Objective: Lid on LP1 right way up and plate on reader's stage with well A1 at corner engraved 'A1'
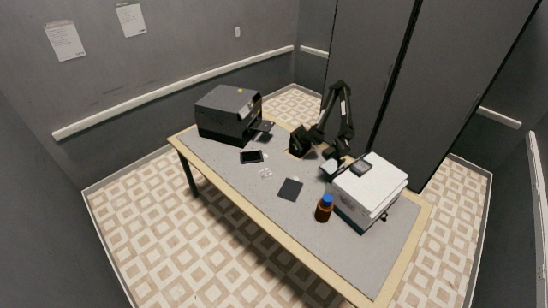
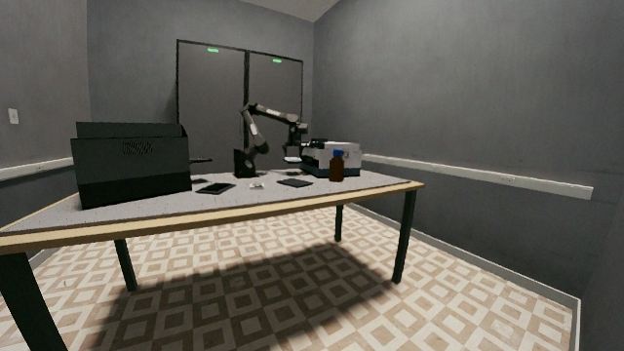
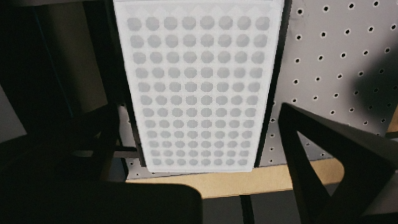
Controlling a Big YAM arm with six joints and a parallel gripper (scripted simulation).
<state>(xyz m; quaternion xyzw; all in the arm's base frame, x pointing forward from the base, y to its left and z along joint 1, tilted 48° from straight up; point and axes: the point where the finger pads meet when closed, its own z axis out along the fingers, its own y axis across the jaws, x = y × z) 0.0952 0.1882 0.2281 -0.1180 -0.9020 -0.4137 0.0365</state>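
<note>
My gripper is now 2 cm above the white multi-well plate. From my hand the other things lie so: LP1 label: 12 cm ahead, 45 cm to the right, 12 cm below; dark flat pad: 26 cm ahead, 13 cm to the right, 12 cm below; brown capped bottle: 31 cm ahead, 12 cm to the left, 1 cm below.
</note>
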